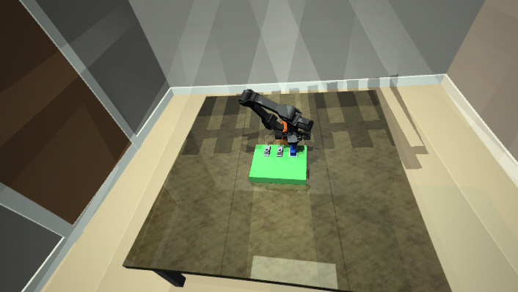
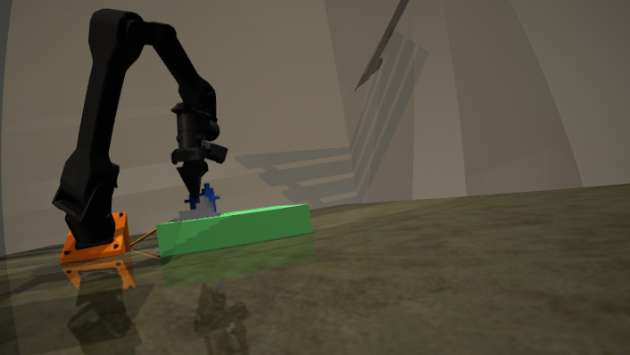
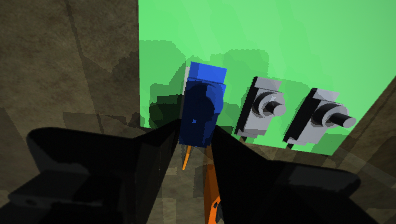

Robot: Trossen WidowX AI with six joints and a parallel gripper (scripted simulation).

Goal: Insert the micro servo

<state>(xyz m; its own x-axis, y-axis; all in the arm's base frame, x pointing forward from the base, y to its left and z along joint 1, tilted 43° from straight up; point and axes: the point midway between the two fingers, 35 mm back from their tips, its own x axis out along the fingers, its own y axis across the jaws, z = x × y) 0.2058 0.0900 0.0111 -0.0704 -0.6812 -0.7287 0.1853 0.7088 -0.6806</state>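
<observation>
Right now the green deck is 110 mm ahead of my gripper tip, 100 mm to the right of it and 70 mm below it.
</observation>
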